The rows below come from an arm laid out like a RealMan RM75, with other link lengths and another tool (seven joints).
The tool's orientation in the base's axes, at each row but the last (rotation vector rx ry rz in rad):
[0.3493 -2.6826 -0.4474]
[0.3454 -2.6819 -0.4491]
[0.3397 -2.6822 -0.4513]
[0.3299 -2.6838 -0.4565]
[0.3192 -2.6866 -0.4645]
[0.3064 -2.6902 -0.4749]
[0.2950 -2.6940 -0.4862]
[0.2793 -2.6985 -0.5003]
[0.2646 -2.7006 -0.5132]
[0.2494 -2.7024 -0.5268]
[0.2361 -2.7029 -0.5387]
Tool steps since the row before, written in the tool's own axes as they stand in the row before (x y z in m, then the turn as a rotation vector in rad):
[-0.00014 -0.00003 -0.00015 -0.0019 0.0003 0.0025]
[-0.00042 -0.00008 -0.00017 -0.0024 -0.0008 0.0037]
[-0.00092 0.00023 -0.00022 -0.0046 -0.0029 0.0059]
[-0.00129 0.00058 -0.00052 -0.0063 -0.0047 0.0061]
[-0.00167 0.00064 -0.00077 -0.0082 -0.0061 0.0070]
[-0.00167 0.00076 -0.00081 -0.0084 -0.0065 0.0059]
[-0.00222 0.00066 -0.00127 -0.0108 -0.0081 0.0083]
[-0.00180 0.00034 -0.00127 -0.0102 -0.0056 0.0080]
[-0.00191 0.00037 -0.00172 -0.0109 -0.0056 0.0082]
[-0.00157 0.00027 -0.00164 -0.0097 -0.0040 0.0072]
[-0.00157 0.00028 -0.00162 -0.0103 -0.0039 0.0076]
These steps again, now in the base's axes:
[0.00019 -0.00002 0.00007 0.0006 0.0015 -0.0027]
[0.00046 0.00001 -0.00002 0.0007 0.0009 -0.0043]
[0.00087 0.00043 -0.00004 0.0021 0.0002 -0.0077]
[0.00128 0.00077 0.00022 0.0038 -0.0009 -0.0091]
[0.00172 0.00085 0.00033 0.0054 -0.0014 -0.0111]
[0.00173 0.00093 0.00042 0.0061 -0.0020 -0.0103]
[0.00243 0.00083 0.00060 0.0075 -0.0021 -0.0138]
[0.00210 0.00039 0.00063 0.0067 -0.0001 -0.0124]
[0.00238 0.00027 0.00100 0.0073 0.0002 -0.0128]
[0.00205 0.00009 0.00100 0.0064 0.0010 -0.0109]
[0.00205 0.00008 0.00099 0.0068 0.0014 -0.0114]

